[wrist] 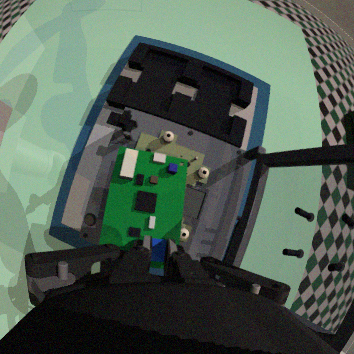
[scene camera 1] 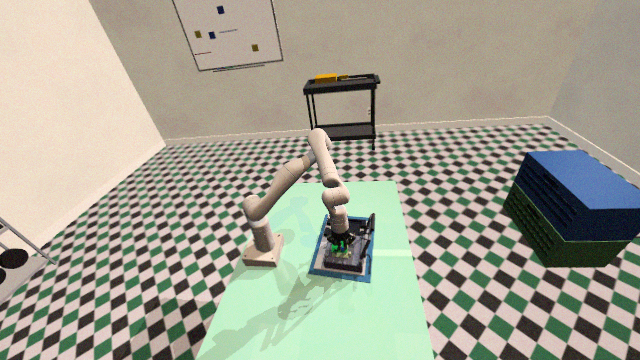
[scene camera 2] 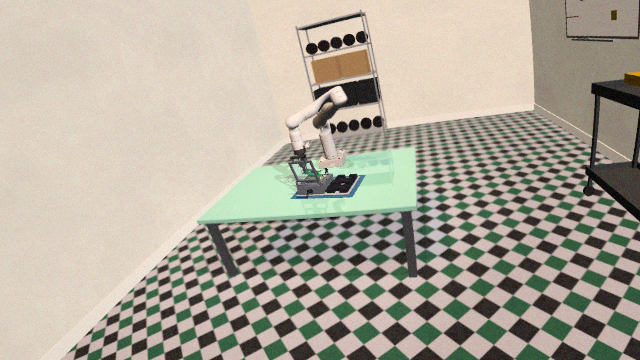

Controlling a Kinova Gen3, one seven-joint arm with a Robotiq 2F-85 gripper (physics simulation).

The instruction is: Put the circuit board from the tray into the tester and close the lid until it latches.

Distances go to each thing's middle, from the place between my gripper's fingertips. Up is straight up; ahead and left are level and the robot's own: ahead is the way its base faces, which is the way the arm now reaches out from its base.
Scene:
Now: the green circuit board (wrist: 146, 192) 10 mm behind my hand, 40 mm to the left of it and 10 mm below it. Round my hand: tester bed (wrist: 165, 144): 50 mm to the left, 50 mm below; then tester lid (wrist: 289, 228): 120 mm ahead, 20 mm to the left, 70 mm above.

